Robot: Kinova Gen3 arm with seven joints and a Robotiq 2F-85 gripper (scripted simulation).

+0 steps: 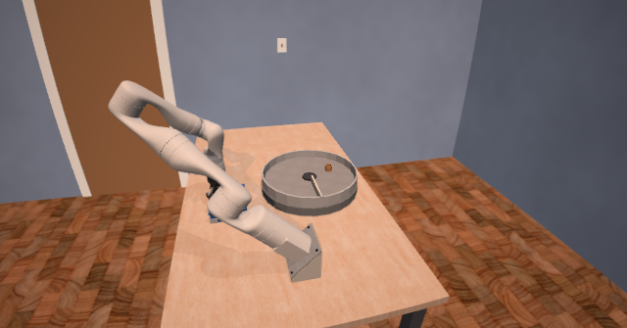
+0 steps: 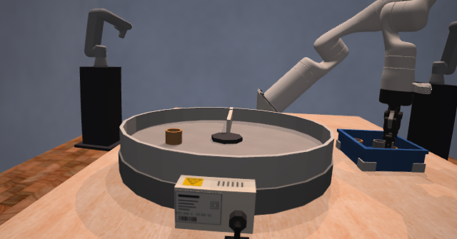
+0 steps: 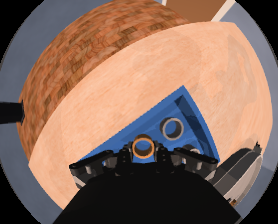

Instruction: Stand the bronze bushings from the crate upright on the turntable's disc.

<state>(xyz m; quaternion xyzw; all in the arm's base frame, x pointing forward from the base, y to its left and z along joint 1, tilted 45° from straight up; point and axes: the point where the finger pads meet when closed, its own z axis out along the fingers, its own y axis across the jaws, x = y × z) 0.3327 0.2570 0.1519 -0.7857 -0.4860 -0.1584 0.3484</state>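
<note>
Right now the blue crate is 30 mm to the right of my hand. Round my hand: grey turntable disc 380 mm to the right, 120 mm ahead, 20 mm above.
</note>
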